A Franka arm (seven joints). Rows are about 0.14 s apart.
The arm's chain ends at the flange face. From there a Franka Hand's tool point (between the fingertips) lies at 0.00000 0.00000 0.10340 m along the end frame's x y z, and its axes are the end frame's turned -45 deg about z.
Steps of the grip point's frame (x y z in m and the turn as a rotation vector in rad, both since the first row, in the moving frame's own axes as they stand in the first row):
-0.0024 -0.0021 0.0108 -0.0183 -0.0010 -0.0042
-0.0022 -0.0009 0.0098 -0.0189 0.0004 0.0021
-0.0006 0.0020 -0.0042 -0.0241 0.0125 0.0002
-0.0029 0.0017 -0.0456 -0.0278 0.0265 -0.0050
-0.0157 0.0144 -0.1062 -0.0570 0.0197 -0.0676
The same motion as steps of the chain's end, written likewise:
-0.0044 -0.0012 0.0108 -0.0136 0.0122 -0.0042
-0.0036 -0.0004 0.0098 -0.0131 0.0136 0.0021
-0.0017 0.0010 -0.0042 -0.0082 0.0259 0.0002
-0.0048 0.0032 -0.0455 -0.0009 0.0384 -0.0050
-0.0066 0.0187 -0.1060 -0.0264 0.0542 -0.0676

